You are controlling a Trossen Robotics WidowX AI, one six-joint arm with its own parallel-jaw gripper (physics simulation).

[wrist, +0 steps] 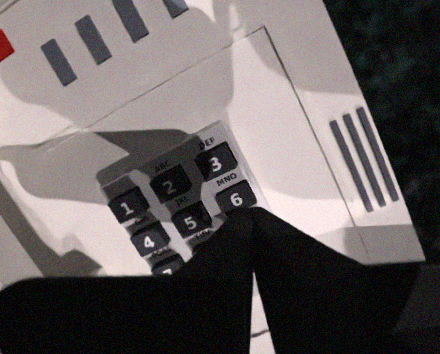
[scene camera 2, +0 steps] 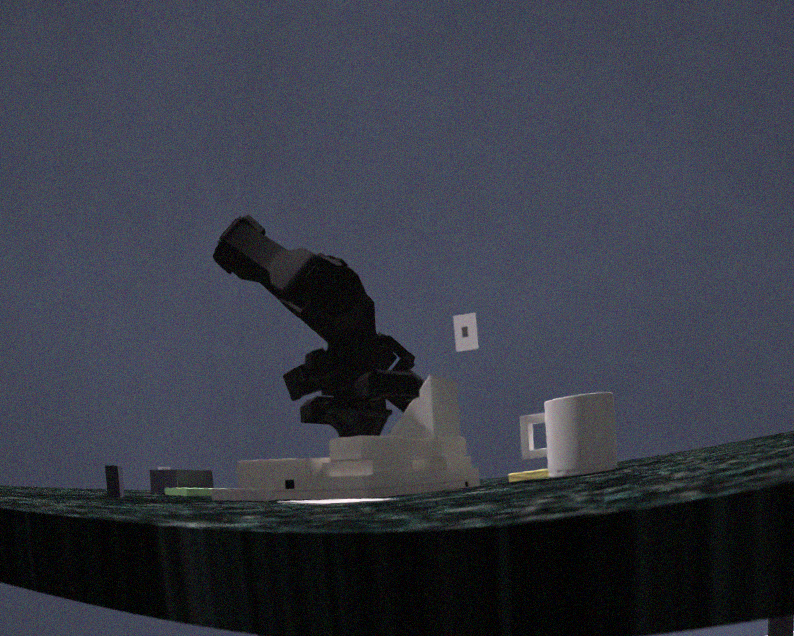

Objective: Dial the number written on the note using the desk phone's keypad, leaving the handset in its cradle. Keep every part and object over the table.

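Seen in the pictures: gripper, fingertip midpoint: (wrist: 248, 220); arm's base at its link origin: (scene camera 2: 424, 404).
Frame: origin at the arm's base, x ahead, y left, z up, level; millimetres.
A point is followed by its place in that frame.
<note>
The white desk phone (scene camera 2: 397, 463) {x 392, y 111, z -95 mm} (wrist: 285, 165) {x 278, y -6, z -105 mm} sits on the dark green table. In the wrist view its keypad shows dark keys: 1 (wrist: 128, 205) {x 301, y 41, z -97 mm}, 2 (wrist: 171, 185) {x 297, y 25, z -97 mm}, 3 (wrist: 216, 161) {x 295, y 9, z -97 mm}, 4 (wrist: 149, 241) {x 287, y 45, z -97 mm}, 5 (wrist: 191, 221) {x 284, y 28, z -97 mm} and 6 (wrist: 236, 199) {x 281, y 12, z -99 mm}, with part of 7 (wrist: 169, 269) {x 275, y 46, z -97 mm}. My gripper (wrist: 248, 220) {x 272, y 14, z -100 mm} is shut and empty, its tips at the lower edge of the 6 key. The fingers hide the lower keys; contact cannot be told. In the scene view the tips are hidden behind the phone. The handset and the note's number cannot be made out.
A white mug (scene camera 2: 580, 433) {x 285, y 274, z -82 mm} stands right of the phone, with a flat yellow item (scene camera 2: 528, 475) {x 175, y 190, z -121 mm} beside it. A green flat item (scene camera 2: 188, 491) {x 331, y -200, z -121 mm}, a grey block (scene camera 2: 188, 479) {x 253, y -260, z -105 mm} and a small dark upright block (scene camera 2: 113, 480) {x 539, y -136, z -109 mm} are at the left. The table's edge (scene camera 2: 410, 531) {x 860, y 305, z -127 mm} curves along the front.
</note>
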